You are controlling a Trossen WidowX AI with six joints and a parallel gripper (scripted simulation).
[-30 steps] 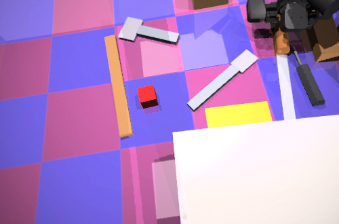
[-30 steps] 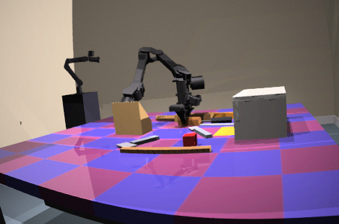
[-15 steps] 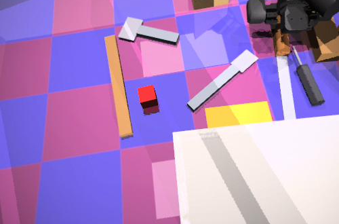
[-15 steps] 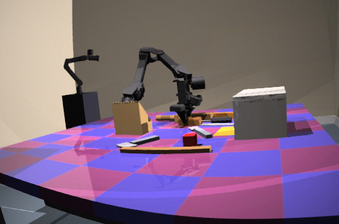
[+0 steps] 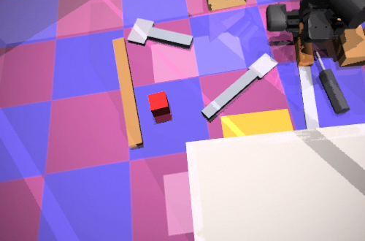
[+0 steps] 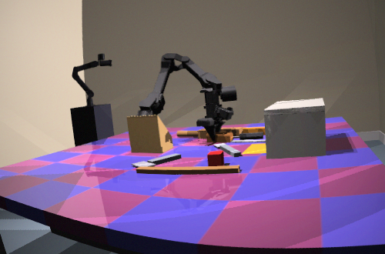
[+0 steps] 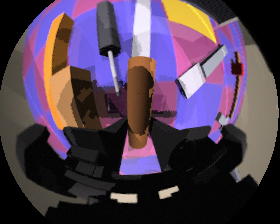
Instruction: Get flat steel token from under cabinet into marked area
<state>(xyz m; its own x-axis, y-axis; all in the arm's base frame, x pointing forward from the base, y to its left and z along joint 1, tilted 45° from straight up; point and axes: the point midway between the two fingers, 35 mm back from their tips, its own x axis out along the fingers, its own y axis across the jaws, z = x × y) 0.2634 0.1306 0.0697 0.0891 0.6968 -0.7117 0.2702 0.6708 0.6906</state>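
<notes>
Right now my gripper tip is 110 mm short of the black screwdriver and 10 mm to the right of it. Also, from my gripper tip: grey t-shaped tool: 350 mm to the right, 130 mm behind; wooden block: 110 mm to the left, 80 mm behind, 10 mm above; grey paddle-ended bar: 160 mm to the right, 70 mm ahead.
</notes>
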